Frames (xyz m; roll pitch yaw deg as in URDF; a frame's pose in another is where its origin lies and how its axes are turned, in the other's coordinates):
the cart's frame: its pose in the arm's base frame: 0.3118 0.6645 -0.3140 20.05 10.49 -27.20
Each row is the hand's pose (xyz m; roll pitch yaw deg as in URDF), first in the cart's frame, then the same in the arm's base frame.
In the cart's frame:
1: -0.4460 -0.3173 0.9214 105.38 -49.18 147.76
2: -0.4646 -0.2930 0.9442 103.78 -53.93 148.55
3: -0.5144 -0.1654 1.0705 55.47 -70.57 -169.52
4: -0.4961 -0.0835 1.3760 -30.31 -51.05 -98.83
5: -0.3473 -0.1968 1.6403 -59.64 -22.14 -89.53
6: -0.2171 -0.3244 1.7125 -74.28 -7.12 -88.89
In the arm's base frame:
1: -0.2363 0.2559 0.5113 77.22 -66.53 142.95
2: -0.2409 0.2751 0.5440 68.89 -70.33 150.85
3: -0.2232 0.3521 0.7127 -6.24 -65.54 -140.55
4: -0.1689 0.2929 1.0192 -46.12 -31.77 -117.24
5: -0.0949 0.0334 1.1980 -69.97 -1.98 -116.39
6: -0.0432 -0.1558 1.1980 -84.65 12.91 -118.48

